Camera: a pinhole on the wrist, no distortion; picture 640 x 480 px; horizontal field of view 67.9 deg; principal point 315.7 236.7 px. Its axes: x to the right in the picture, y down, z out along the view. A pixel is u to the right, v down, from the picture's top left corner.
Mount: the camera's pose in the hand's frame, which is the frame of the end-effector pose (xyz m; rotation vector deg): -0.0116 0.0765 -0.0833 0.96 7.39 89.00
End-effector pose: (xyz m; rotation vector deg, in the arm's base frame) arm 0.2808 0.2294 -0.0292 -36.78 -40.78 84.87
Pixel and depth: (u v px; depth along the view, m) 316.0 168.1 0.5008
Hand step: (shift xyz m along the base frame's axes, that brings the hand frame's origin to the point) -0.3853 0.0881 0.1831
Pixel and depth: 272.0 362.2 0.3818
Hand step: -0.2769 -0.0909 0.1434
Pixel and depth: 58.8 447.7 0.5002
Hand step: -0.2385 -0.2105 0.4048
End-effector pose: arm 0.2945 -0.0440 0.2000 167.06 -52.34 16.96
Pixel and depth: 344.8 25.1 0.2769
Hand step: 0.0761 -0.1898 -0.1461
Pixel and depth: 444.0 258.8 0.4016
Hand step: -0.0650 -0.2187 -0.2988
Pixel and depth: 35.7 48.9 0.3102
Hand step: 0.1962 -0.0343 -0.1948
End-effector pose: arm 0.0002 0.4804 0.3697 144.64 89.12 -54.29
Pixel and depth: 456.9 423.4 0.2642
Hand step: 0.0278 -0.2193 -0.1529
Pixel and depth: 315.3 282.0 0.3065
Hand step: -0.0304 -0.1322 -0.2038
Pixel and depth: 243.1 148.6 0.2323
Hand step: -0.0069 -0.0341 -0.1615
